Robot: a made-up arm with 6 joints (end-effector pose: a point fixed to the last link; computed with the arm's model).
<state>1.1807 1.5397 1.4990 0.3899 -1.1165 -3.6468</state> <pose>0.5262 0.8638 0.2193 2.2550 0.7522 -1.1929</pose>
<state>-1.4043 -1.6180 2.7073 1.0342 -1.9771 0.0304</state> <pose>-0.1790 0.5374 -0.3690 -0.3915 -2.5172 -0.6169</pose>
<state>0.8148 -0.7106 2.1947 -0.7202 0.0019 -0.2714</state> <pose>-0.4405 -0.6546 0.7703 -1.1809 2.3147 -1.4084</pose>
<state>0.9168 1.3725 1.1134 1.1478 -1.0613 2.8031</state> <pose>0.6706 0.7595 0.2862 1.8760 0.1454 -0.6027</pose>
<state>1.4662 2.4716 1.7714 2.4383 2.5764 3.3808</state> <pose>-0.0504 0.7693 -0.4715 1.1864 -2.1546 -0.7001</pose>
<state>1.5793 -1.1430 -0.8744 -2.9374 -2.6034 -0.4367</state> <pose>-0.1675 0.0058 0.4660 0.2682 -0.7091 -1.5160</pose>
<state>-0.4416 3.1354 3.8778 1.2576 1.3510 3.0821</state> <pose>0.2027 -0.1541 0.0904 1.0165 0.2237 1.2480</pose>
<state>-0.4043 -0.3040 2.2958 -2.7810 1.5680 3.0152</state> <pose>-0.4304 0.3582 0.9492 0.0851 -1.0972 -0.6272</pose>
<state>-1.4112 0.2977 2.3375 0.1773 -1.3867 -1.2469</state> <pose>-0.1812 0.0665 1.0666 0.5122 -1.3624 -0.9172</pose>
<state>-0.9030 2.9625 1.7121 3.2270 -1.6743 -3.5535</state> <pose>0.2761 -0.0750 -0.8108 0.1857 -0.5436 -0.7072</pose>
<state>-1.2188 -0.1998 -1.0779 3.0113 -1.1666 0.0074</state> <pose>0.2362 -0.1514 0.3043 2.3583 -1.8535 0.4087</pose>
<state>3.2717 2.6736 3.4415 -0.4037 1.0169 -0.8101</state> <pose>-0.6411 0.0747 -0.0136 -1.8018 -1.2433 -1.2358</pose>
